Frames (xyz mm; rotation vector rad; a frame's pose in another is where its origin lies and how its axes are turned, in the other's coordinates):
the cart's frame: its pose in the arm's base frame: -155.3 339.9 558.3 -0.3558 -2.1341 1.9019
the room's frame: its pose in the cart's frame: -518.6 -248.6 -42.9 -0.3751 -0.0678 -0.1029
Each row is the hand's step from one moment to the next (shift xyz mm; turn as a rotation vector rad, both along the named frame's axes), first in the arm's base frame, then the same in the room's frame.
Working: the arm's base frame: its pose in the room's frame: 199.1 603.7 610.6 0.2485 2.5016 -1.4739

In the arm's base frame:
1: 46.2 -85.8 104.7 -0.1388 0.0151 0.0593
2: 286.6 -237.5 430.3 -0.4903 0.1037 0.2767
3: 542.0 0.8 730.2 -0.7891 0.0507 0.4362
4: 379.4 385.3 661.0 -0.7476 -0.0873 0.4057
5: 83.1 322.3 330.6 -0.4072 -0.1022 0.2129
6: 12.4 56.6 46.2 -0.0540 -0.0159 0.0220
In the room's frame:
1: -55.2 -131.6 9.9 0.1436 -0.0489 -0.0018
2: -289.9 -482.5 -82.8 0.5274 -0.2076 -0.0801
3: -440.9 -623.0 -494.4 0.8178 -0.3820 -0.0272
4: -192.9 -382.6 -738.8 0.7390 -0.4203 0.0912
5: 39.4 -132.3 -448.4 0.3875 -0.2481 0.0992
6: 7.7 -12.9 -72.6 0.0501 -0.0286 0.0181

